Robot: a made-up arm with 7 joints.
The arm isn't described. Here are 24 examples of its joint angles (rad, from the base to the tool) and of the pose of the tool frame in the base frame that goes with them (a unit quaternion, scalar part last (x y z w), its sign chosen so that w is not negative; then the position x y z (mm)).
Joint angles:
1: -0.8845 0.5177 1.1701 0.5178 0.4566 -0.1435 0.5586
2: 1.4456 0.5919 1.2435 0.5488 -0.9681 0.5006 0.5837
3: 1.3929 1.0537 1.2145 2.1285 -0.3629 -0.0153 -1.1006
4: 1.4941 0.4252 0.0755 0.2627 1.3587 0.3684 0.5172
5: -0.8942 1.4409 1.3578 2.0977 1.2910 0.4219 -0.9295
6: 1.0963 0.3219 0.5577 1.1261 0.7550 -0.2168 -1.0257
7: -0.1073 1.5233 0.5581 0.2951 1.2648 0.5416 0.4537
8: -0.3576 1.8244 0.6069 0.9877 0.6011 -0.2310 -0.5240
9: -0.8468 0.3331 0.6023 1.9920 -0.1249 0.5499 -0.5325
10: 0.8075 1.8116 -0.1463 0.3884 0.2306 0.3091 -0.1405
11: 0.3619 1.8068 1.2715 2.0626 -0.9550 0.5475 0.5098
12: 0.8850 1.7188 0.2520 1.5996 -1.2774 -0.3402 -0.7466
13: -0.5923 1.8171 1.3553 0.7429 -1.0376 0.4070 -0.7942
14: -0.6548 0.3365 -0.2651 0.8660 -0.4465 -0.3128 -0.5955
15: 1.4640 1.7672 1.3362 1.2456 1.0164 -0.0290 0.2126
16: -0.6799 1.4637 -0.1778 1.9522 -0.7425 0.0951 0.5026
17: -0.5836 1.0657 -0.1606 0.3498 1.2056 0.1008 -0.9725
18: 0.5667 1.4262 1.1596 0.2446 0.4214 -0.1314 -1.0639
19: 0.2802 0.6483 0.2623 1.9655 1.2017 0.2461 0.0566
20: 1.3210 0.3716 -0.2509 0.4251 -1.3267 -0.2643 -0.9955
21: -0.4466 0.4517 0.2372 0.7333 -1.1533 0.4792 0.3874
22: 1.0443 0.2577 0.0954 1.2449 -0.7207 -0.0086 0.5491
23: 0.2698 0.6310 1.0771 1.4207 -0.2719 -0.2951 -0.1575
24: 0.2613 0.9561 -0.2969 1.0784 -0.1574 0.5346 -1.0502
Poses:
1: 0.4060 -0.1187 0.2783 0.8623 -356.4 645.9 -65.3
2: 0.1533 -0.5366 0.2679 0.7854 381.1 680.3 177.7
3: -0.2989 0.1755 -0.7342 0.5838 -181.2 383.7 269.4
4: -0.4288 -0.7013 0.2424 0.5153 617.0 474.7 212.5
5: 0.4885 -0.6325 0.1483 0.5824 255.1 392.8 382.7
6: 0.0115 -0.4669 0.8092 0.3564 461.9 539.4 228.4
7: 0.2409 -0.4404 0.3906 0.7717 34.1 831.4 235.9
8: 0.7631 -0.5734 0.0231 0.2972 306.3 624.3 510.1
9: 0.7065 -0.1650 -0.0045 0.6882 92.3 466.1 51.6
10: 0.8007 -0.0978 0.3171 0.4987 -82.3 771.2 482.3
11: -0.9555 0.2102 -0.1842 0.0941 -85.8 186.4 522.3
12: -0.8441 0.1497 0.1856 0.4803 92.8 348.5 595.0
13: -0.9874 -0.0633 -0.0043 0.1453 219.1 589.8 558.0
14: 0.4012 -0.2627 -0.4000 0.7811 -18.8 364.9 -332.8
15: -0.3026 0.7692 -0.3151 0.4663 -397.2 563.7 301.0
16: 0.3005 -0.1346 -0.9029 0.2765 294.4 287.6 32.1
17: 0.7934 0.2320 0.2343 0.5116 -88.8 762.0 -18.1
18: 0.4504 -0.1426 0.8708 0.1360 -29.3 819.6 176.8
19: -0.0878 -0.8135 0.0327 0.5739 359.2 406.4 239.5
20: 0.8058 -0.5842 -0.0842 0.0478 601.3 393.6 303.9
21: 0.3432 0.3151 -0.5326 0.7066 55.7 533.7 -250.2
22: 0.4972 -0.6822 -0.2831 0.4552 492.4 383.5 371.4
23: 0.7380 -0.5488 0.2478 0.3048 116.2 658.0 215.4
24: 0.9083 -0.1978 -0.0411 0.3663 368.5 549.3 87.8
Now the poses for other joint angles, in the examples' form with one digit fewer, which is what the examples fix.
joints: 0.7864 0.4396 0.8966 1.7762 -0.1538 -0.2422 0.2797
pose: 0.577 -0.775 0.198 0.167 149 562 322
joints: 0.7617 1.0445 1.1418 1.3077 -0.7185 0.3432 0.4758
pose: 0.711 -0.396 0.301 0.496 -18 663 369
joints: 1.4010 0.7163 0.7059 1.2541 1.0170 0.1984 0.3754
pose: -0.070 -0.963 0.248 0.082 238 666 417
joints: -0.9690 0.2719 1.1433 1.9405 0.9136 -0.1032 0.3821
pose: 0.342 -0.616 0.112 0.701 -6 565 100
